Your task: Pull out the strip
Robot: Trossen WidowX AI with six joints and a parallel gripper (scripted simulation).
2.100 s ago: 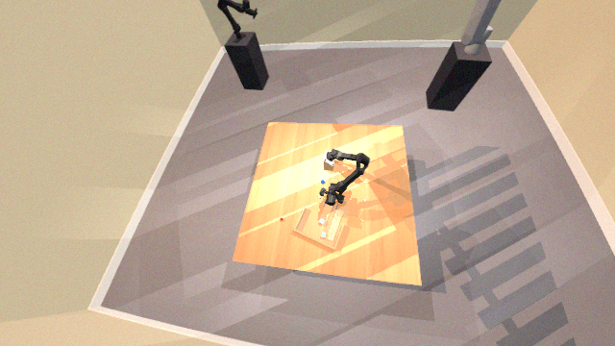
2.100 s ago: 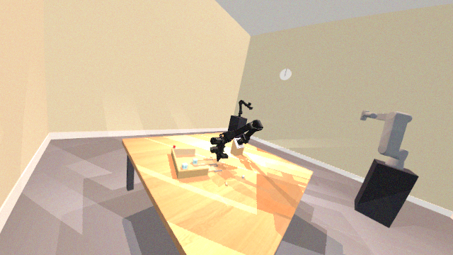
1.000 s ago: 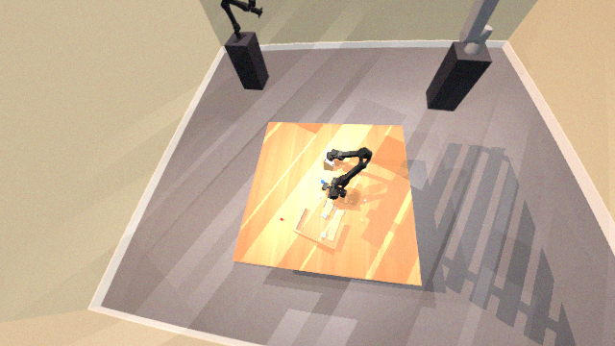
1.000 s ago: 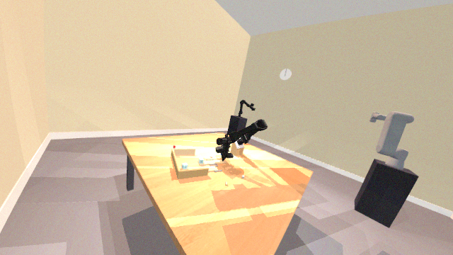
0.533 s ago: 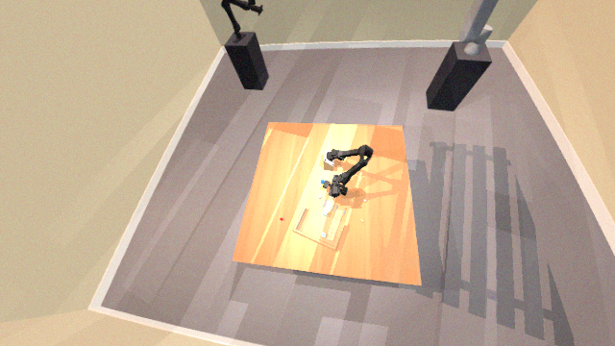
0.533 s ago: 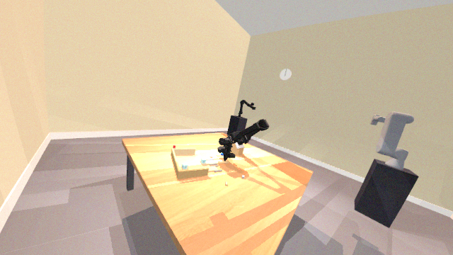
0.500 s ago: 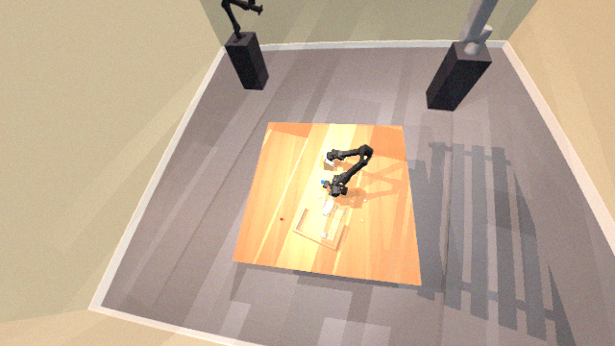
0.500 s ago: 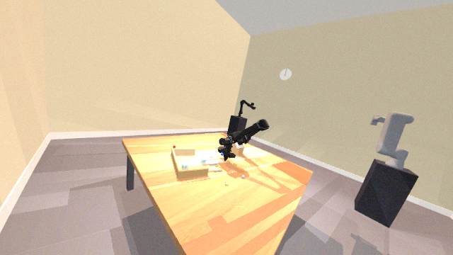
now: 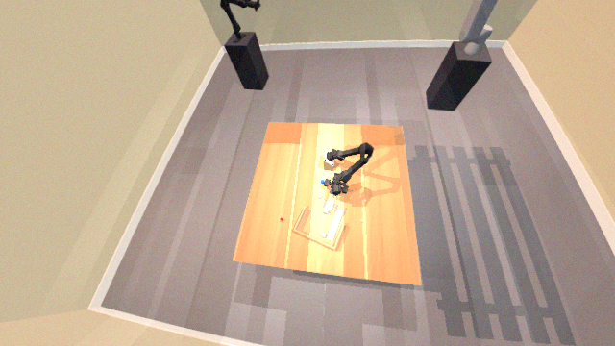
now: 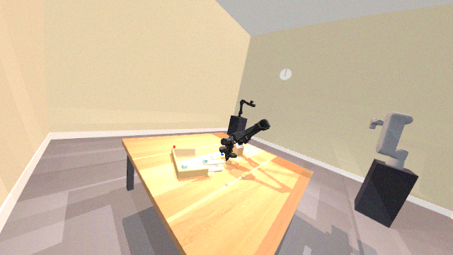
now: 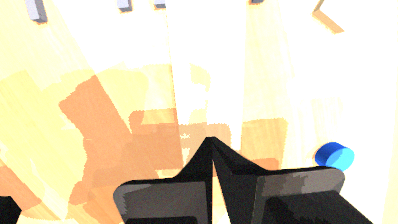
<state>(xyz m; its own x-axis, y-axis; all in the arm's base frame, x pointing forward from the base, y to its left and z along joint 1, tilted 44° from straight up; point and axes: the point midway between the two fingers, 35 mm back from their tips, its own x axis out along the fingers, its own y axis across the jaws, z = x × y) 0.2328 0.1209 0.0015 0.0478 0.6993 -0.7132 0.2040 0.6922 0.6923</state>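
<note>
Now: gripper tip 27 cm short of the pale speckled band and 4 cm to the right of it. The rest, counted from my gripper tip: tiny blue piece 5 cm behind, 12 cm to the right; then red marker 31 cm ahead, 37 cm to the right, 1 cm above.
</note>
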